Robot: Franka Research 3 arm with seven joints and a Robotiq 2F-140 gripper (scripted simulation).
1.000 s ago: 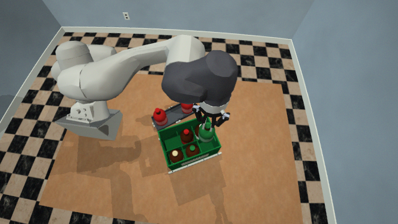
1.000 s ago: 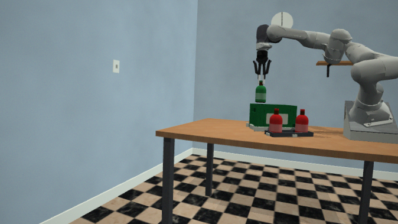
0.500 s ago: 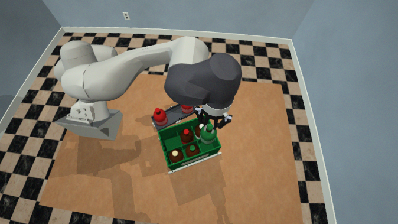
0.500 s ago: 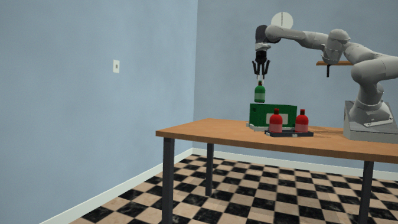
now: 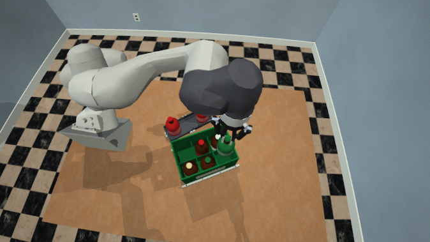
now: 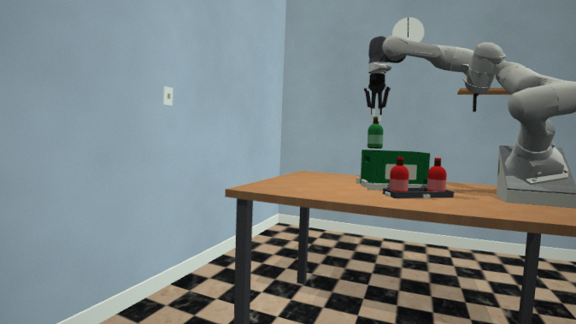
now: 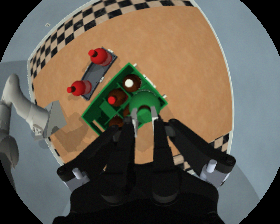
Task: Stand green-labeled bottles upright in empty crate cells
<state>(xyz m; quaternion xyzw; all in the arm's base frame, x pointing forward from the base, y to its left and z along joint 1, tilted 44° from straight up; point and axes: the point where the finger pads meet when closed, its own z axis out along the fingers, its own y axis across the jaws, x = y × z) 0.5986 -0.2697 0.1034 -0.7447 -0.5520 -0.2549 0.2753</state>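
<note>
The green-labeled bottle lies 9 cm below my hand. Round my hand: green crate: 27 cm below, 9 cm behind; dark tray: 34 cm below, 20 cm to the left, 20 cm behind.
</note>
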